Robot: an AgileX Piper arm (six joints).
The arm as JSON. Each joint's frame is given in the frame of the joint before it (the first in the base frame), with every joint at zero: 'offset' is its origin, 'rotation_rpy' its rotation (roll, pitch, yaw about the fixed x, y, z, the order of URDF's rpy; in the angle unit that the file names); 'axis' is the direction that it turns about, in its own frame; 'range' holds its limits. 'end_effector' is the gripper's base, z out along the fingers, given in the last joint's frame.
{
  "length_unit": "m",
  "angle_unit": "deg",
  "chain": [
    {
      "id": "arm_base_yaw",
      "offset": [
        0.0,
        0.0,
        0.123
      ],
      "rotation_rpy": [
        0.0,
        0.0,
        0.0
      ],
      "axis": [
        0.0,
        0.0,
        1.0
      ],
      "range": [
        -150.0,
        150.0
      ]
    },
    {
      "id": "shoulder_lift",
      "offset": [
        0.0,
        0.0,
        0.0
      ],
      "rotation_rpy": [
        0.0,
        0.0,
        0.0
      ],
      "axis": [
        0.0,
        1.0,
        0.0
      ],
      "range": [
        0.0,
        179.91
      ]
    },
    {
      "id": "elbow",
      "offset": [
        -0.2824,
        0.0,
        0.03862
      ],
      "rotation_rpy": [
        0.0,
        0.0,
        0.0
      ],
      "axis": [
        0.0,
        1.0,
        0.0
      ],
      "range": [
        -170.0,
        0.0
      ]
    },
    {
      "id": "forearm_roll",
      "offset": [
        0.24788,
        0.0,
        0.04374
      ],
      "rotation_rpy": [
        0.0,
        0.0,
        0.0
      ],
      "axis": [
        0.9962,
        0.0,
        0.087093
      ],
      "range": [
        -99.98,
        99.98
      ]
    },
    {
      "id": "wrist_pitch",
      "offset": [
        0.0,
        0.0,
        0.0
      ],
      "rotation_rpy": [
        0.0,
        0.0,
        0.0
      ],
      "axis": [
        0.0,
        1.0,
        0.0
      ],
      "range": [
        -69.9,
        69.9
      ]
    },
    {
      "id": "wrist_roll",
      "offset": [
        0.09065,
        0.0,
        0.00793
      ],
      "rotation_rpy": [
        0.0,
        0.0,
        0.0
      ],
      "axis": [
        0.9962,
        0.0,
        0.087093
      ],
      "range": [
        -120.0,
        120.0
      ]
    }
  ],
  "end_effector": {
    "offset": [
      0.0,
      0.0,
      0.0
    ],
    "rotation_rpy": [
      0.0,
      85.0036,
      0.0
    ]
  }
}
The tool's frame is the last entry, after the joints.
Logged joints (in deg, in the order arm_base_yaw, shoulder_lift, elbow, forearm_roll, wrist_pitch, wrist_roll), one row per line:
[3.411 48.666 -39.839 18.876 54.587 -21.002]
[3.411 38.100 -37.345 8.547 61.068 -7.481]
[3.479 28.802 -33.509 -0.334 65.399 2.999]
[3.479 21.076 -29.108 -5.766 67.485 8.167]
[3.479 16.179 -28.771 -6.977 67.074 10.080]
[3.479 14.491 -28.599 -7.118 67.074 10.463]
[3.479 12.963 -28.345 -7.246 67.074 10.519]
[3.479 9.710 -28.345 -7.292 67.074 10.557]
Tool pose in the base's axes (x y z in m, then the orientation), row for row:
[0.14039 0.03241 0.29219 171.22 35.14 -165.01]
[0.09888 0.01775 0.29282 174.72 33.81 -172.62]
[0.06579 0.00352 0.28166 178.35 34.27 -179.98]
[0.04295 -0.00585 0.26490 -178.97 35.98 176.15]
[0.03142 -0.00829 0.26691 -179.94 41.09 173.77]
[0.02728 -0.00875 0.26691 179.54 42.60 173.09]
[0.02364 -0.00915 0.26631 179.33 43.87 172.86]
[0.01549 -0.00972 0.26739 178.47 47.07 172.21]
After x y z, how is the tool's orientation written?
As angles about the fixed x, y, z axes (roll, pitch, yaw), in degrees.
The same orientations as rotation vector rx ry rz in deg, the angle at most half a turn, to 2 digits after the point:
[-22.47 143.67 17.07]
[-11.46 145.87 9.59]
[-0.67 145.72 2.11]
[5.26 143.95 -2.87]
[7.58 138.74 -2.90]
[8.07 137.19 -2.68]
[8.16 135.91 -2.62]
[8.26 132.67 -2.16]

